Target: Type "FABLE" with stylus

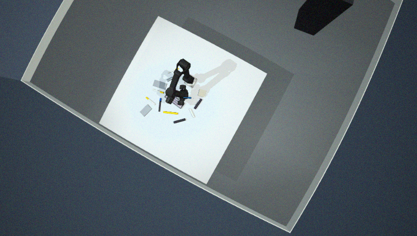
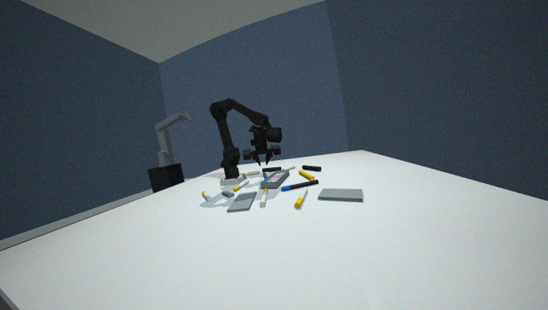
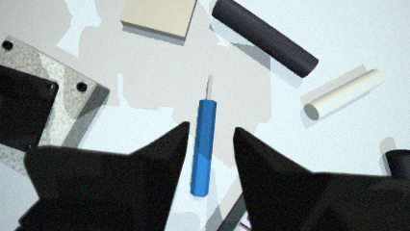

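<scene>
Now: the stylus 50 mm below my gripper tip and 20 mm to the left of it. From my gripper tip the other things lie so: cream block 120 mm to the left, 90 mm behind, 60 mm below; white cylinder 140 mm ahead, 80 mm to the left, 50 mm below.
</scene>
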